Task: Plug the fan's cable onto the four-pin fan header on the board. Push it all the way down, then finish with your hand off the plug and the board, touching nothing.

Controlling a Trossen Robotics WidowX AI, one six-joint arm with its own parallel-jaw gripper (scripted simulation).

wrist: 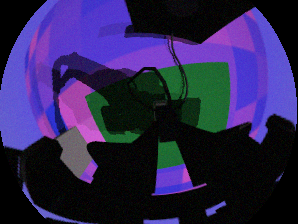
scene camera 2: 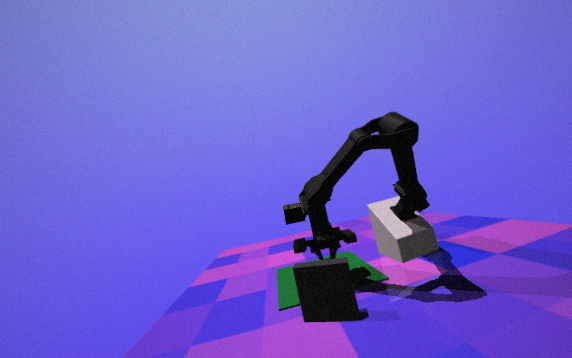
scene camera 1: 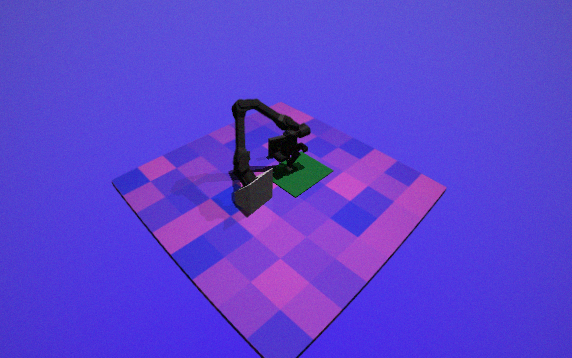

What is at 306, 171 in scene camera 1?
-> A green board.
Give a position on a green board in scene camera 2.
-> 363, 274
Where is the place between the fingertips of my gripper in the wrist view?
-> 163, 123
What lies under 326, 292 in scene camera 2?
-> A black fan.
